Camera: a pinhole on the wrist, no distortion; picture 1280 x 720 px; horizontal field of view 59.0 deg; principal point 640.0 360.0 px. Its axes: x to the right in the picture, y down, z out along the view. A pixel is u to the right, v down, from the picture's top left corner.
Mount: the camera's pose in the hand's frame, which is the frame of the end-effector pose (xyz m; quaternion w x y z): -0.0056 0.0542 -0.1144 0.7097 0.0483 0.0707 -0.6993
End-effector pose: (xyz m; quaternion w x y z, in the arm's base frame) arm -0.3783 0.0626 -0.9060 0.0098 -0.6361 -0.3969 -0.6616
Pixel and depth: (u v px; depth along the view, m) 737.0 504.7 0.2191
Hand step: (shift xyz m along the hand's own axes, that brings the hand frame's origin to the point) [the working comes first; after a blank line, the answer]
In the camera's frame: 0.0188 0.0280 0.2191

0.0298 -0.0005 0.0975
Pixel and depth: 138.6 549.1 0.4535
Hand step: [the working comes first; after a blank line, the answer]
In the camera's frame: -0.2010 0.0758 0.4535

0.0826 0.1777 0.3639
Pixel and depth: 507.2 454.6 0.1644
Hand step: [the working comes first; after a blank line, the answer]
In the camera's frame: -0.0193 0.0137 0.1644

0.0133 0.0459 0.0504
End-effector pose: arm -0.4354 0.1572 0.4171 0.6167 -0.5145 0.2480 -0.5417
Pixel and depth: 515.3 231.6 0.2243
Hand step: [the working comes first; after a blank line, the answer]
In the camera's frame: -0.0247 -0.0255 0.2243

-0.0240 0.0406 0.1115
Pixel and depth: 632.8 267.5 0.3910
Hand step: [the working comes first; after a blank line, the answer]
In the camera's frame: -0.0025 -0.0320 0.3910

-0.0248 -0.0094 0.2723
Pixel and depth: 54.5 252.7 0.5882
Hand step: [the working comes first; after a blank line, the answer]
In the camera's frame: -0.3044 -0.0558 0.5882

-0.0457 0.2549 0.5180
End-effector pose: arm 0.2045 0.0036 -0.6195 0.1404 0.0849 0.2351 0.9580
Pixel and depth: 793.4 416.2 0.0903
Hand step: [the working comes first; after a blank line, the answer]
In the camera's frame: 0.0122 0.0045 0.0903

0.0020 0.0271 -0.0276
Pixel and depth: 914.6 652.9 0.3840
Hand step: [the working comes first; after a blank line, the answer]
In the camera's frame: 0.0932 0.0994 0.3840

0.1075 -0.1003 0.2453
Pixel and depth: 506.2 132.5 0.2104
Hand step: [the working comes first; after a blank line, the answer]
In the camera's frame: -0.0249 -0.0423 0.2104

-0.0413 0.0428 0.0984
